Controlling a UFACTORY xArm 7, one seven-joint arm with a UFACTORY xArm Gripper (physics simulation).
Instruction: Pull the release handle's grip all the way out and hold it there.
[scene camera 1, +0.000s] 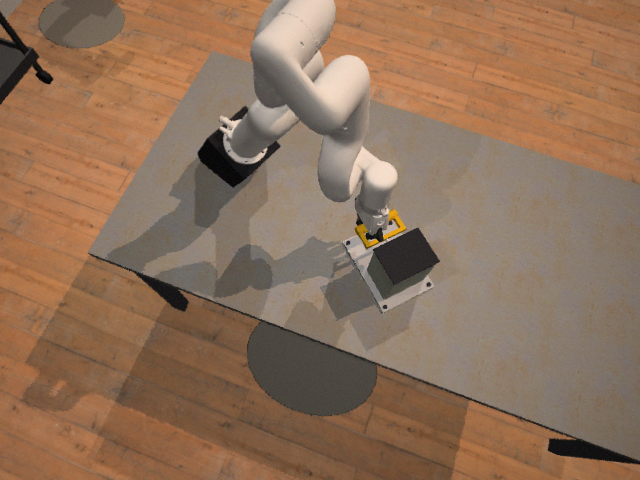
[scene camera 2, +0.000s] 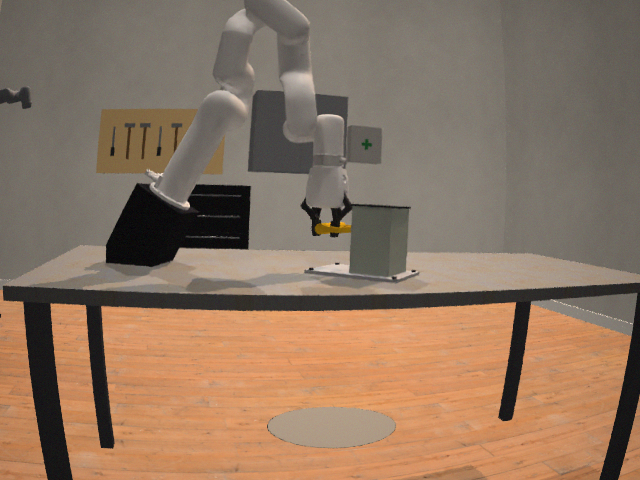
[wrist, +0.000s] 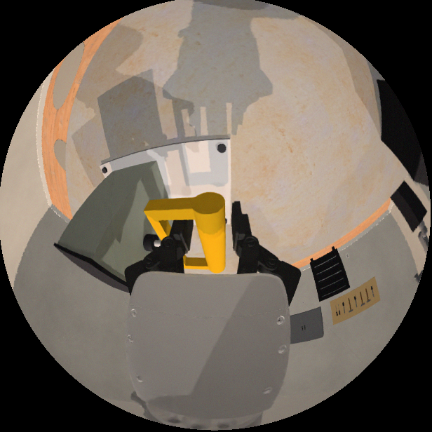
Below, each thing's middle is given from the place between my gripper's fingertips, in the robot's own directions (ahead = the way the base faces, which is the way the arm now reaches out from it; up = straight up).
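Labels:
White base plate (scene camera 1: 361, 256): my gripper is 40 mm to the left of it, 90 mm short of it and 80 mm above it.

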